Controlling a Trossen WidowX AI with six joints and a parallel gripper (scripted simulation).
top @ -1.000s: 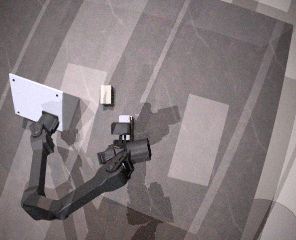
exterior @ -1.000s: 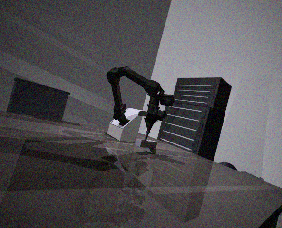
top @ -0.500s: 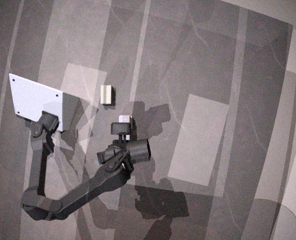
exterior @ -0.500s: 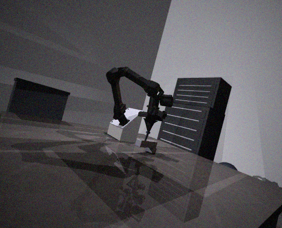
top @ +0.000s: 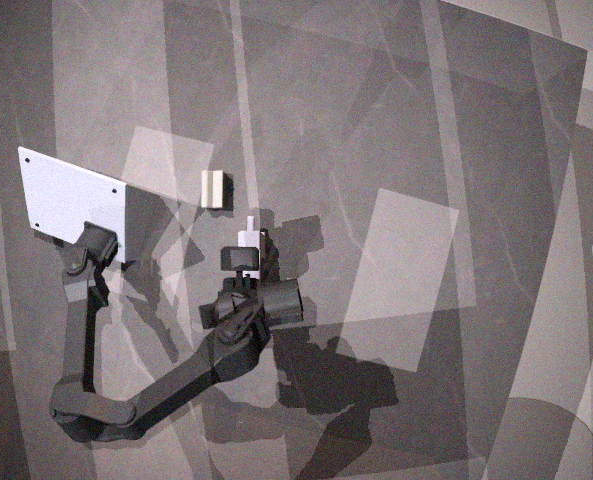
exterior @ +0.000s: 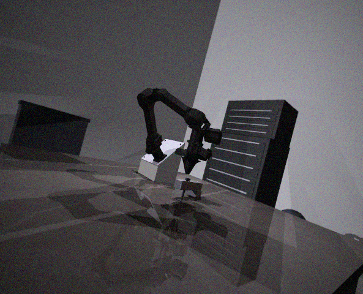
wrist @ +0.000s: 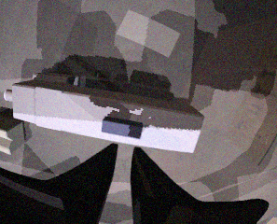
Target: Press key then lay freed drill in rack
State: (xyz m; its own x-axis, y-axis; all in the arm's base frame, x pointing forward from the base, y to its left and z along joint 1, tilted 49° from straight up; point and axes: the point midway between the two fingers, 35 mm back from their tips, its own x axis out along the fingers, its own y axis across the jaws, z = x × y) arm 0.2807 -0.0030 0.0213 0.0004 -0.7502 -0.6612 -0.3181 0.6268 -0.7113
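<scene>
Now: the blue-grey key 50 mm below my gripper tip, 10 mm to the left of it and 10 mm ahead of it. Also, from my gripper tip: drill 80 mm to the left, 50 mm below, 20 mm behind; then beige rack 170 mm to the left, 130 mm behind, 80 mm below.
</scene>
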